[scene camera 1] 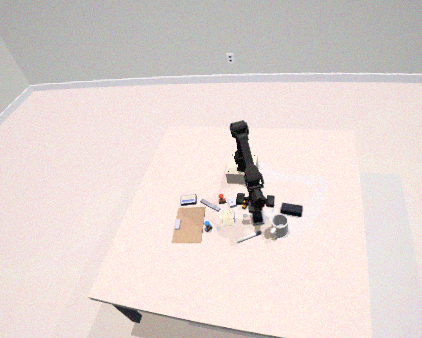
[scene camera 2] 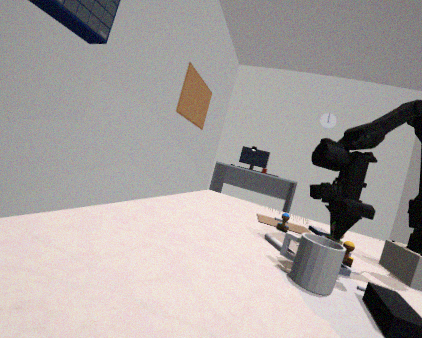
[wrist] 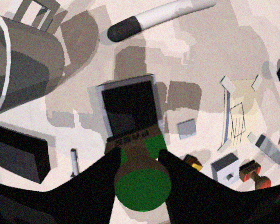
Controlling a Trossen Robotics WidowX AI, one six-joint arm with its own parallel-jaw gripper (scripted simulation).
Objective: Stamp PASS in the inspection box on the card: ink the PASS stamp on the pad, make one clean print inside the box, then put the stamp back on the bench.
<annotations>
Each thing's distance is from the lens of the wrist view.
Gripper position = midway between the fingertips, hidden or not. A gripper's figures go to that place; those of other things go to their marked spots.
my gripper (wrist: pixel 139 154): 10 cm
ink pad (wrist: pixel 132 102): 15 cm
</annotations>
